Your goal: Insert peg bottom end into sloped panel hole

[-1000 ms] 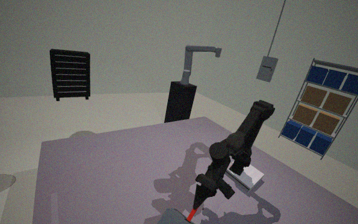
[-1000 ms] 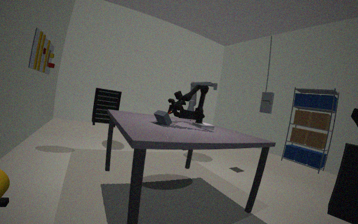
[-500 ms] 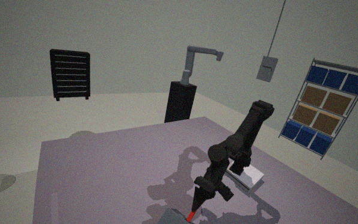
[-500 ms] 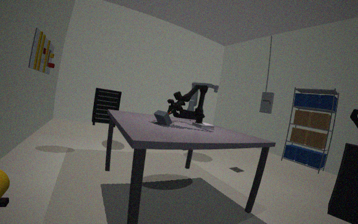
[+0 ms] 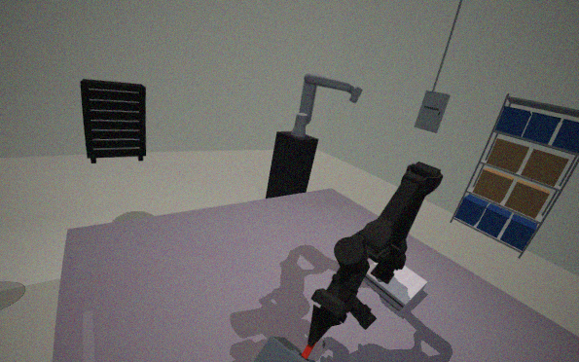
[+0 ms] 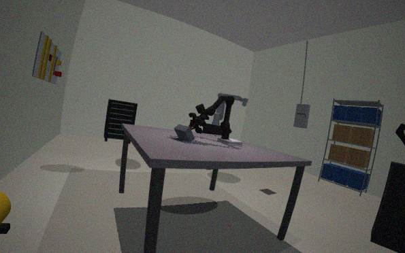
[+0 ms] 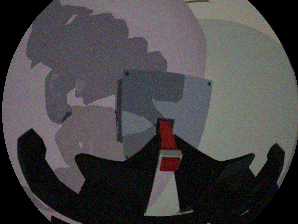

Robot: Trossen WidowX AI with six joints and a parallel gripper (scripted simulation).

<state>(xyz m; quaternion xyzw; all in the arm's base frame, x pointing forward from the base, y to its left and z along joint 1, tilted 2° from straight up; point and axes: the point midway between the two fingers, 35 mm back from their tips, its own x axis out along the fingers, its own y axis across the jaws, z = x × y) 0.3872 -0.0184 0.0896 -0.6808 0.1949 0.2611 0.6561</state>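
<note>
Now: the sloped panel 4 cm ahead of my gripper tip, 3 cm below it and 1 cm to the left of it. The rest, counted from my gripper tip: red peg 1 cm behind, 1 cm above.
</note>
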